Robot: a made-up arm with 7 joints.
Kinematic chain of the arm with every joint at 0, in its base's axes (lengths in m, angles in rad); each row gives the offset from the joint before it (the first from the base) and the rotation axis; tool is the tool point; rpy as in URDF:
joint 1: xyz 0 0 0.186 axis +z
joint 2: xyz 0 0 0 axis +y
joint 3: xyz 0 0 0.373 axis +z
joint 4: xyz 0.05 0 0 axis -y
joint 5: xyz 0.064 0 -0.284 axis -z
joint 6: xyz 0 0 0 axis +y
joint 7: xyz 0.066 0 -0.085 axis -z
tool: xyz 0 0 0 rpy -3.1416 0 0
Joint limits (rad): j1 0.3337..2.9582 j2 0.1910..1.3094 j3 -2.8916..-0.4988 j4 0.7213..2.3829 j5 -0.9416..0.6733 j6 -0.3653..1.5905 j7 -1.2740..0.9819
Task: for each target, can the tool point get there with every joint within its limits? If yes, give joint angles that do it. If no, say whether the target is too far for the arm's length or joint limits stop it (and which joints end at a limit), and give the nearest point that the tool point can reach.
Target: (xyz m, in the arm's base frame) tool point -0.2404 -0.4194 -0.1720
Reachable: no: joint limits stop it (at a limit: joint 1, joint 2, joint 4) | nearest point -0.1015 -0.2774 0.3211 | short by 0.532 m
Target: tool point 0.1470 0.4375 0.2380
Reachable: yes | joints 2.2533 0.7823 -1.2065 0.9435 0.4856 0.4672 -0.3052
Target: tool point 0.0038 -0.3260 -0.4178
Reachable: no: joint limits stop it (at a limit: joint 1, joint 2, joint 4) | nearest point 0.2372 -0.0982 -0.0804 | short by 0.469 m
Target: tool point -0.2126 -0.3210 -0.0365
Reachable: no: joint limits stop it (at a limit: joint 1, joint 2, joint 4) | nearest point -0.1231 -0.2554 0.3217 | short by 0.375 m
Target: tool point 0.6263 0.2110 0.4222
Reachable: yes | joints 0.9479 1.1989 -1.6352 1.8791 0.0048 0.3111 -0.5663
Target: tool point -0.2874 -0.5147 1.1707
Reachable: no: too far | nearest point -0.1150 -0.2491 0.8458 | short by 0.454 m
